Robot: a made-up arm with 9 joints. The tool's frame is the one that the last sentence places.
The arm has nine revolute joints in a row. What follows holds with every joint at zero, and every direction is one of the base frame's. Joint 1 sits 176 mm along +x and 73 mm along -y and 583 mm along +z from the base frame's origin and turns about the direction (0.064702, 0.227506, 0.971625). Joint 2 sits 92 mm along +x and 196 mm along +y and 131 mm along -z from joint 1 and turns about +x. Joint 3 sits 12 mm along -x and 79 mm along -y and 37 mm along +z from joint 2 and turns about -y. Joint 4 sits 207 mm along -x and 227 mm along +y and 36 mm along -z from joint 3 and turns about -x. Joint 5 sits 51 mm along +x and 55 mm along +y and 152 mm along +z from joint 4 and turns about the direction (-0.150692, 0.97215, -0.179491). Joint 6 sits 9 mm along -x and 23 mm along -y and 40 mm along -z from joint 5 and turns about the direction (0.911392, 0.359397, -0.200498). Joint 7 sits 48 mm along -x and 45 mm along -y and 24 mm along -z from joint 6 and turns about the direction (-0.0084, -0.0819, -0.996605). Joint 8 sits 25 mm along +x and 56 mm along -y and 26 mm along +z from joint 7 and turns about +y. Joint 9 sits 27 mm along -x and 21 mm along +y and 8 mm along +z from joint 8 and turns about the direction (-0.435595, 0.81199, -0.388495). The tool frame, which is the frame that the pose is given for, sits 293 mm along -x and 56 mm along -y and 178 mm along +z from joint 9; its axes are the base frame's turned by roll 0.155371, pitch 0.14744 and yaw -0.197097 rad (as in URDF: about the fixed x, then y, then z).
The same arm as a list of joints. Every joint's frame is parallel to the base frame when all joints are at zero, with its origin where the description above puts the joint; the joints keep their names.
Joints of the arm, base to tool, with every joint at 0 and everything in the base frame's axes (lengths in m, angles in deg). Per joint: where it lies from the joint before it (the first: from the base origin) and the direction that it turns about. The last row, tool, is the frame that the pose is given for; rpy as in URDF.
joint 1: axis 0.064702 0.227506 0.971625 xyz 0.176 -0.073 0.583
joint 2: axis +x xyz 0.092 0.196 -0.131
joint 3: axis -y xyz -0.012 -0.079 0.037
joint 4: axis -x xyz -0.207 0.227 -0.036
joint 5: axis -0.150707 0.972144 -0.179508 xyz 0.051 0.055 0.152
joint 6: axis 0.911392 0.359397 -0.200498 xyz -0.009 -0.023 -0.04
joint 7: axis -0.0084 -0.0819 -0.996605 xyz -0.048 -0.045 -0.024
joint 8: axis +y xyz 0.025 -0.056 0.026
joint 9: axis -0.435595 0.81199 -0.388495 xyz -0.027 0.021 0.008
tool: xyz -0.293 -0.056 0.178 rpy 8.9 8.45 -11.29

